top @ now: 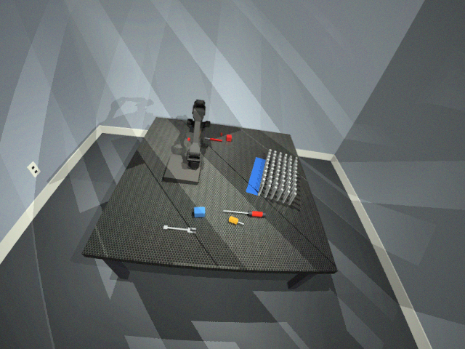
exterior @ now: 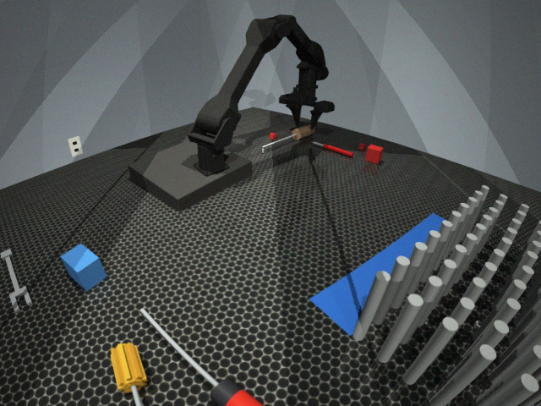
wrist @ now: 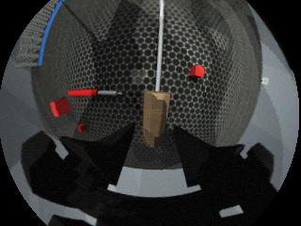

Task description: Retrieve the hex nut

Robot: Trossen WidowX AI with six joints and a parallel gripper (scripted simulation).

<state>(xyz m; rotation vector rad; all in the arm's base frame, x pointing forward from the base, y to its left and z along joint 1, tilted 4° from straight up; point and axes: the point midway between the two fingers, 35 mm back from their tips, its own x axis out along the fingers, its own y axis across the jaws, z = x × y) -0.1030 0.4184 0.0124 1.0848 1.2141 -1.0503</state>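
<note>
Right now my gripper tip is 11 cm short of the red-handled tool, 3 cm above it and 2 cm to the left of it. The rest, counted from my gripper tip: blue taped strip 54 cm ahead, 31 cm to the right, 3 cm below; then hex nut 70 cm ahead, 36 cm to the right, 3 cm below; then blue cube 75 cm to the right, 25 cm ahead, 2 cm below.
</note>
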